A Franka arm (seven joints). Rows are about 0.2 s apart.
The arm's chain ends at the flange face. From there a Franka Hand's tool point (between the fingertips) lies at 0.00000 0.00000 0.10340 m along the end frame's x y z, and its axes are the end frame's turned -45 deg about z.
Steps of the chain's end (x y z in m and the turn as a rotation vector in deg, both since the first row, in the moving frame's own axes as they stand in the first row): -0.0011, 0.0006, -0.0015, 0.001, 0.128, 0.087; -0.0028, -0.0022, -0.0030, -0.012, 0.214, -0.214; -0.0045, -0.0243, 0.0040, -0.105, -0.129, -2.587; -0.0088, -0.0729, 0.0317, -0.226, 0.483, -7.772; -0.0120, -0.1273, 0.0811, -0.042, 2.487, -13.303; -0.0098, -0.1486, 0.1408, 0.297, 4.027, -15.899; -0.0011, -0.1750, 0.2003, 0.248, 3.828, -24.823; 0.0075, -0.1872, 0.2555, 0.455, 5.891, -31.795; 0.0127, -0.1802, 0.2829, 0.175, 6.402, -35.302; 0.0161, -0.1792, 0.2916, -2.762, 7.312, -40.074; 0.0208, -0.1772, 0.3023, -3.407, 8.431, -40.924; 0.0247, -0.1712, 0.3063, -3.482, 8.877, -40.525
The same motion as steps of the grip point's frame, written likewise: -0.0010, -0.0002, -0.0015, -0.090, 0.091, 0.087; -0.0002, -0.0032, -0.0030, -0.160, 0.143, -0.214; 0.0137, -0.0204, 0.0040, 0.017, -0.165, -2.587; 0.0457, -0.0569, 0.0317, -0.501, 0.182, -7.772; 0.0850, -0.0957, 0.0810, -1.788, 1.729, -13.303; 0.1042, -0.1081, 0.1405, -2.638, 3.058, -15.899; 0.1290, -0.1212, 0.2001, -2.531, 2.882, -24.823; 0.1472, -0.1227, 0.2550, -3.844, 4.487, -31.795; 0.1466, -0.1135, 0.2823, -4.403, 4.651, -35.302; 0.1477, -0.1055, 0.2907, -7.123, 3.217, -40.074; 0.1510, -0.0990, 0.3011, -8.371, 3.553, -40.924; 0.1502, -0.0915, 0.3049, -8.739, 3.815, -40.525
